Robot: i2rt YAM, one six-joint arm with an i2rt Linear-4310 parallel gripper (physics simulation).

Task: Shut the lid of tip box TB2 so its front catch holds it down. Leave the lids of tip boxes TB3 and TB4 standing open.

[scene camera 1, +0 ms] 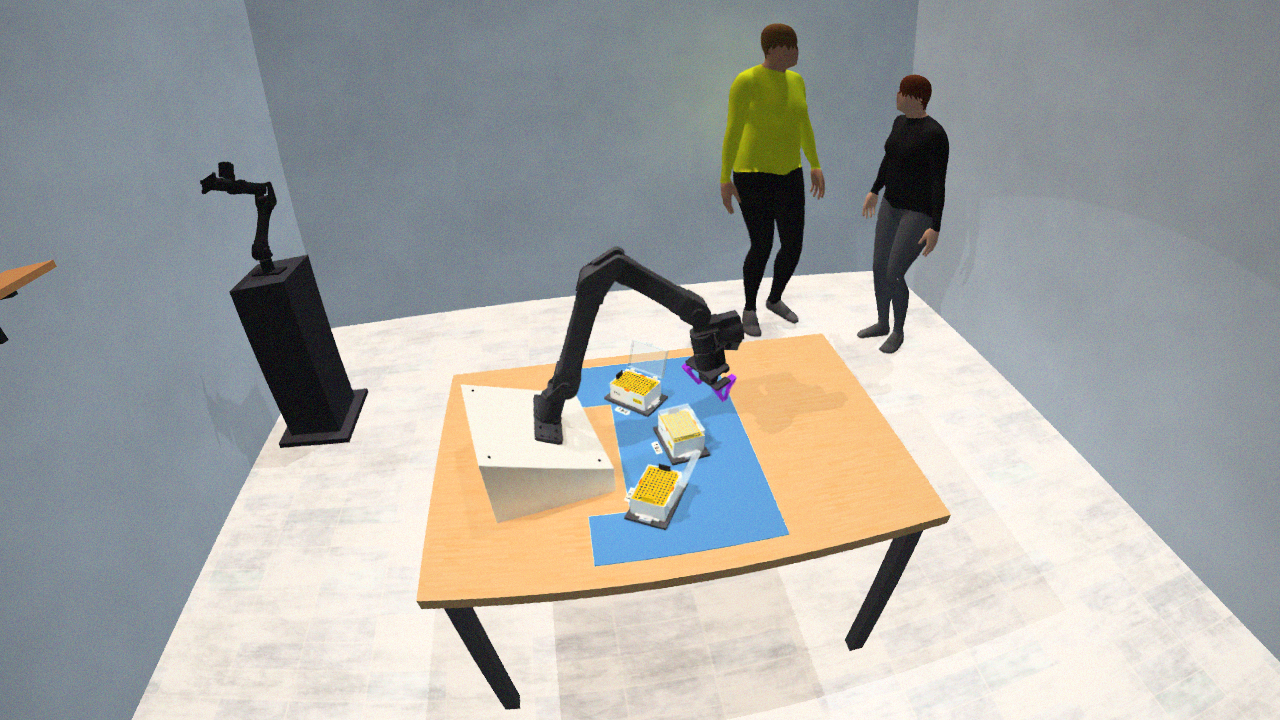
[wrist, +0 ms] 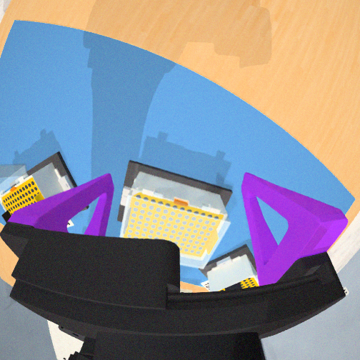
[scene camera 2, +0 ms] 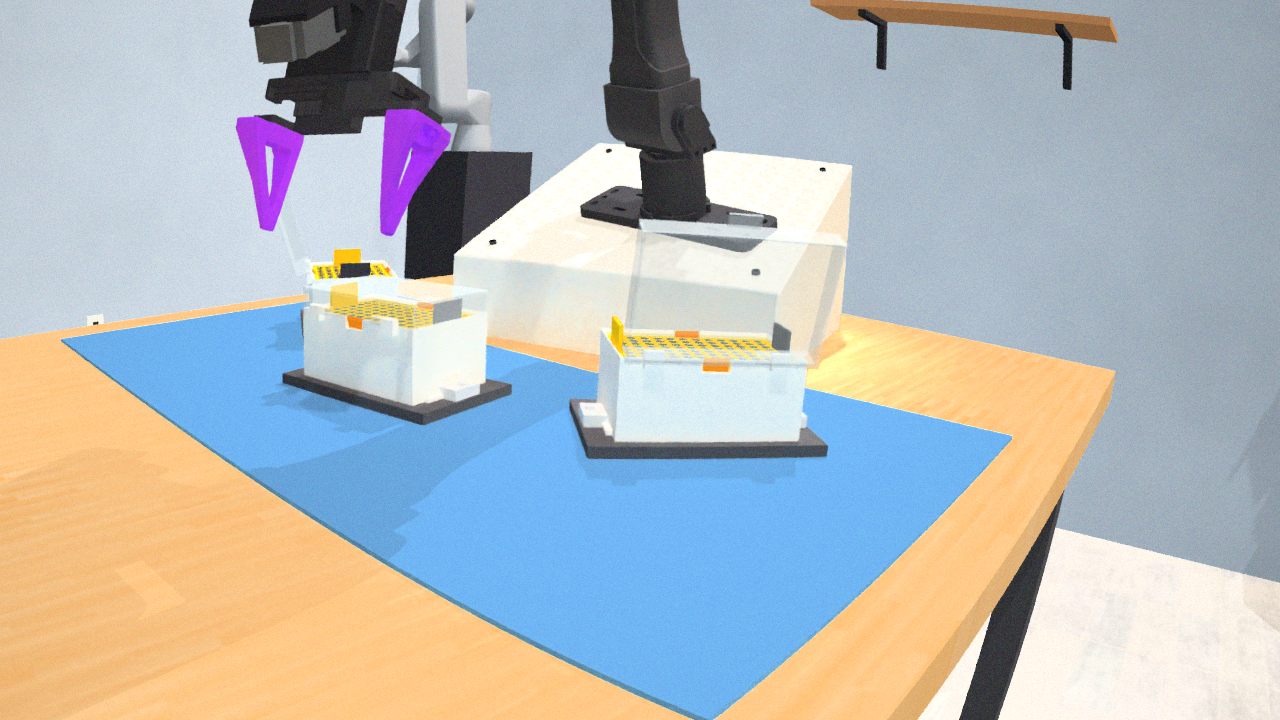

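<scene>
The middle tip box has its clear lid down over its yellow rack; by its down lid I take it for TB2. Whether its front catch holds cannot be told. Two other tip boxes have lids standing open: the box at the back in scene camera 1, and the one at the front there. I cannot read which is TB3 or TB4. My gripper is open and empty, raised above box height and out toward the middle box's outer side, apart from it.
The boxes stand on dark base plates on a blue mat on the wooden table. The arm's white sloped riser is behind them. Two people stand beyond the table.
</scene>
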